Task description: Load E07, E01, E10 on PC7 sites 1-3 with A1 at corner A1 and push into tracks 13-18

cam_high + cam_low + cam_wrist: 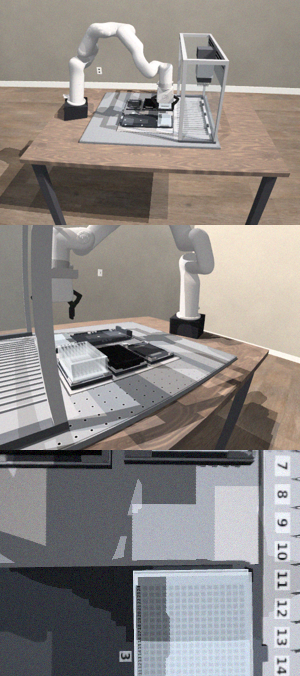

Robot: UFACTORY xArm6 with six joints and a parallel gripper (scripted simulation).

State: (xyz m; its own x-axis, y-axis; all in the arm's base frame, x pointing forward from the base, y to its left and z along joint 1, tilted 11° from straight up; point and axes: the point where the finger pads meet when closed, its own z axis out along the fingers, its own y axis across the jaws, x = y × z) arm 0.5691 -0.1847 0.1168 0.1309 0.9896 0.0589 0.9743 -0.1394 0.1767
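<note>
My gripper is now 23 cm to the right of the black 96-well plate E01, 8 cm past it and 8 cm above it. Also, from my hand: deep-well block E07 (21 cm to the left, 7 cm below, 3 cm ahead); dark carrier PC7 (11 cm behind, 8 cm below, 1 cm to the left); 384-well plate E10 (8 cm below).
</note>
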